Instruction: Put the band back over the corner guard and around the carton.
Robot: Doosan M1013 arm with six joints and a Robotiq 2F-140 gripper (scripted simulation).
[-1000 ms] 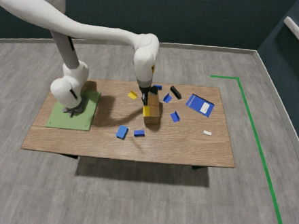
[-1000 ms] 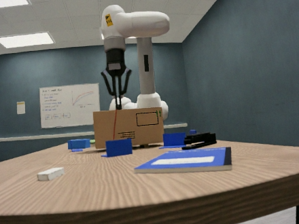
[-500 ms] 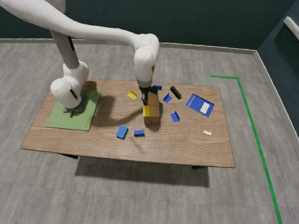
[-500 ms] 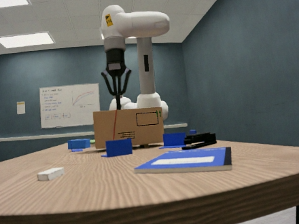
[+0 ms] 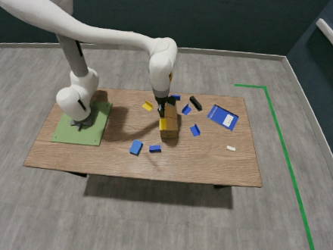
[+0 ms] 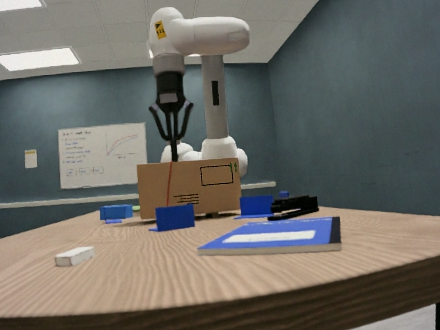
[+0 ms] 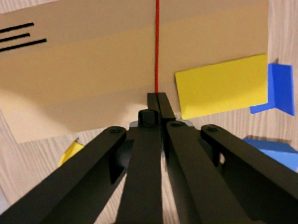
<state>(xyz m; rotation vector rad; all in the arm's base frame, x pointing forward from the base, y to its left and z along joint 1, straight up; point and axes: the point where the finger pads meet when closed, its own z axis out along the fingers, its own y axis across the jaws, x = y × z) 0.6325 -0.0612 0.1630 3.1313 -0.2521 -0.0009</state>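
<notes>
The brown carton lies 10 cm below my hand, 4 cm ahead of it and 2 cm to the left of it. From my hand the other things lie so: white eraser 50 cm ahead, 17 cm to the right, 17 cm below.
</notes>
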